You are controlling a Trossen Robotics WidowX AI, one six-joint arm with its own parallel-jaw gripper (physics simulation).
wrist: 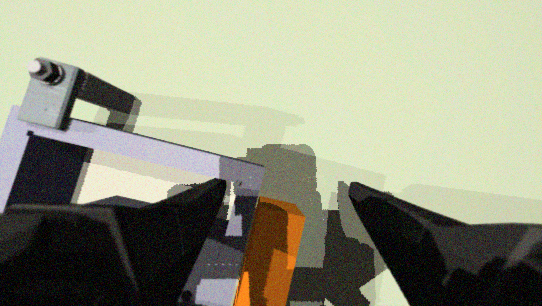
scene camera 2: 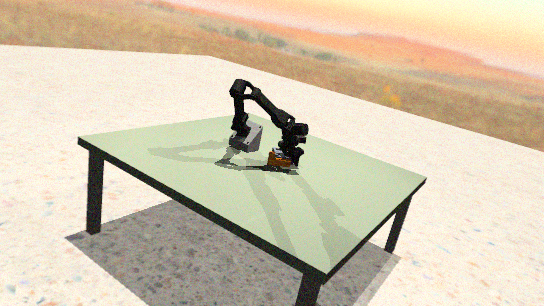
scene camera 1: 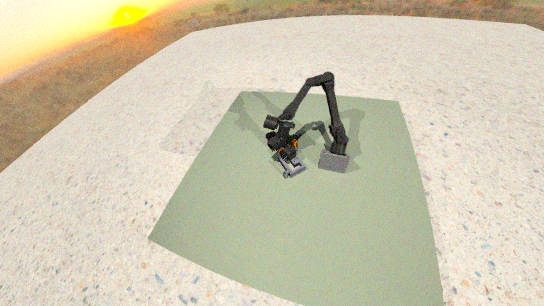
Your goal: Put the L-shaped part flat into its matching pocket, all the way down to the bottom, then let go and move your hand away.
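Pixels of known places: gripper, fingertip midpoint: (wrist: 287,184) (scene camera 2: 292,163) (scene camera 1: 277,154); arm's base at its link origin: (scene camera 2: 243,131) (scene camera 1: 337,153).
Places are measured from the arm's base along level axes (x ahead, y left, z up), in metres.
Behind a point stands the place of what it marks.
Note:
The orange L-shaped part (scene camera 1: 295,144) @[x 0.223, y -0.075, z -0.036 m] (scene camera 2: 279,160) @[x 0.271, y -0.072, z -0.054 m] (wrist: 275,235) @[x 0.295, y -0.033, z -0.053 m] is outside the pocket, along the right side of the lavender-grey pocket frame in the wrist view. Whether they touch is unclear, and its lower end is cut off there. The pocket frame (scene camera 1: 296,171) @[x 0.200, y 0.092, z -0.051 m] (wrist: 150,142) @[x 0.271, y 0.056, z -0.047 m] is on the table, its opening partly covered by my left finger in the wrist view. My gripper (scene camera 2: 294,161) @[x 0.321, y -0.016, z -0.065 m] (wrist: 287,184) @[x 0.321, y -0.016, z -0.065 m] is open and low. In the wrist view its left fingertip is over the frame's right corner and its right fingertip is over the table, right of the orange part. Nothing is gripped.
A grey block with a bolt (wrist: 47,95) @[x 0.247, y 0.103, z -0.042 m] stands up at the frame's upper left corner in the wrist view. The arm's grey base (scene camera 1: 333,161) @[x 0.023, y 0.051, z 0.002 m] (scene camera 2: 247,140) @[x 0.052, y -0.035, z -0.027 m] stands near the frame on the green table (scene camera 1: 300,240) @[x 0.143, y 0.412, z -0.083 m] (scene camera 2: 200,185) @[x 0.177, y -0.556, z -0.083 m]. Arm shadows fall around the parts.

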